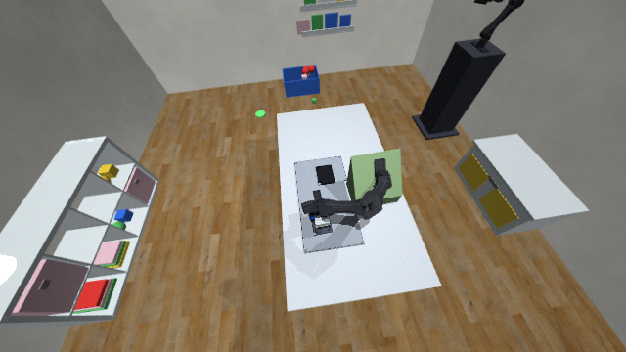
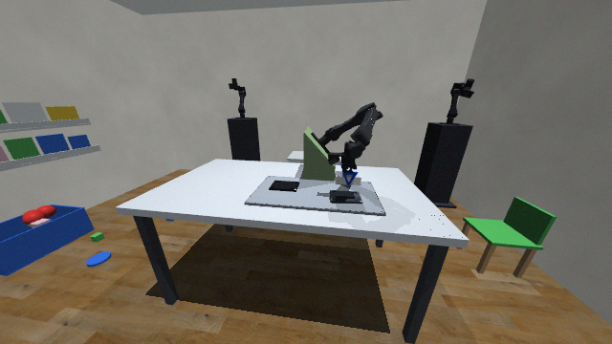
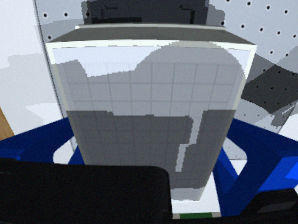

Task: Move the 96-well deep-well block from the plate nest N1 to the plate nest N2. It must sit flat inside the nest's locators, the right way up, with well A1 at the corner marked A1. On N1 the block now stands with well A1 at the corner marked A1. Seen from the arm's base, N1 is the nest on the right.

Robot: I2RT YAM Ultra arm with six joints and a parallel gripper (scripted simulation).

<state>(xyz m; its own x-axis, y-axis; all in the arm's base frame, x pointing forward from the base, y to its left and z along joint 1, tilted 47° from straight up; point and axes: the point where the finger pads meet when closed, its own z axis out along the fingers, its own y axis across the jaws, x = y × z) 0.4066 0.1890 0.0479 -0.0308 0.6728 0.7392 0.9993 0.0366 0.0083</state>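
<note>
Right now the deep-well block is 1 cm above my hand.
</note>
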